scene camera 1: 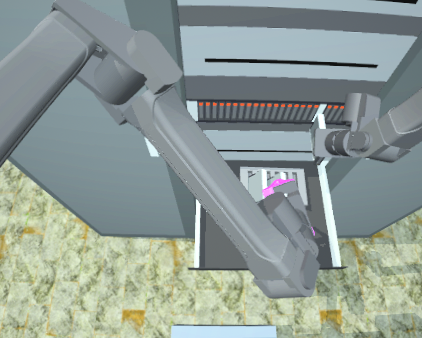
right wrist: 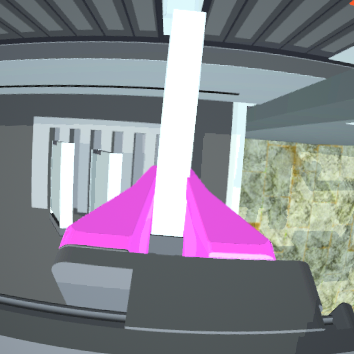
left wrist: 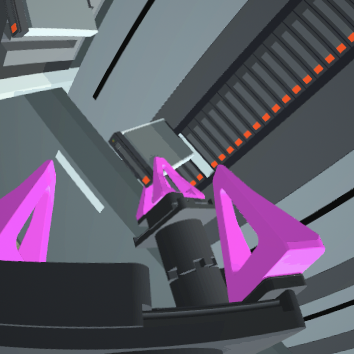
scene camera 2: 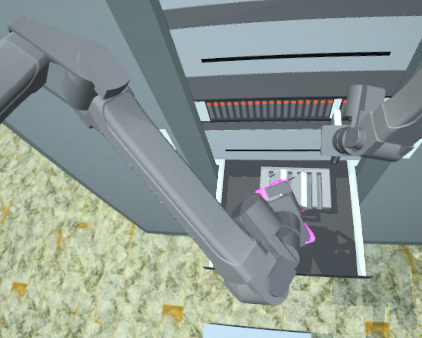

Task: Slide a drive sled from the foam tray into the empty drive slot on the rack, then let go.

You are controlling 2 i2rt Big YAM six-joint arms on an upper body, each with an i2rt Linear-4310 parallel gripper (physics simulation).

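Places are measured from the left arm's base along level axes (x ahead, y left, z up), in millimetres.
Pixels of known places: left gripper, between the fingertips: (left wrist: 136, 169) (scene camera 2: 287, 199); right gripper, between the fingertips: (scene camera 1: 321, 143) (right wrist: 170, 175) (left wrist: 154, 161).
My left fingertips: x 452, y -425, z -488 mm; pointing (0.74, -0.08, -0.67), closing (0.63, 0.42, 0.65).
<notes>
Ahead of a thing's pixels: the offset from my left fingertips to its top centre. "*": to the spot under its first point. Level surfaces: height alone.
My right gripper (left wrist: 154, 161) (right wrist: 170, 175) is shut on a drive sled @[dx +190, dy -125, dz -8 mm] (scene camera 1: 321, 122) (scene camera 2: 337, 118) (left wrist: 157, 142) (right wrist: 179, 120), a flat grey plate with a white edge. The sled's far end overlaps the pale empty drive slot (left wrist: 196, 154) (right wrist: 167, 20) in the right wrist view; whether it has entered is unclear. The slot is a gap in the rack's drive row @[* dx +249, dy +64, dz -9 mm] (scene camera 1: 250, 112) (scene camera 2: 265, 111) (left wrist: 272, 102). Two other sleds @[dx +121, dy +20, dz -205 mm] (right wrist: 66, 185) @[dx +111, dy -39, dz -206 mm] (right wrist: 115, 180) stand in the pale foam tray @[dx +147, dy -37, dz -258 mm] (scene camera 2: 320, 171) (right wrist: 40, 165). My left gripper (left wrist: 136, 169) is open and empty, above the tray area in the scene views.
The tray lies in a pulled-out dark drawer with white side rails @[* dx +51, dy -222, dz -281 mm] (scene camera 1: 330, 215) (scene camera 2: 358, 225), below the drive row. Grey cabinet panels (scene camera 1: 115, 185) flank the rack. My left arm crosses over the drawer. A light blue surface @[dz -1019 mm] (scene camera 1: 223, 331) shows at the bottom edge.
</notes>
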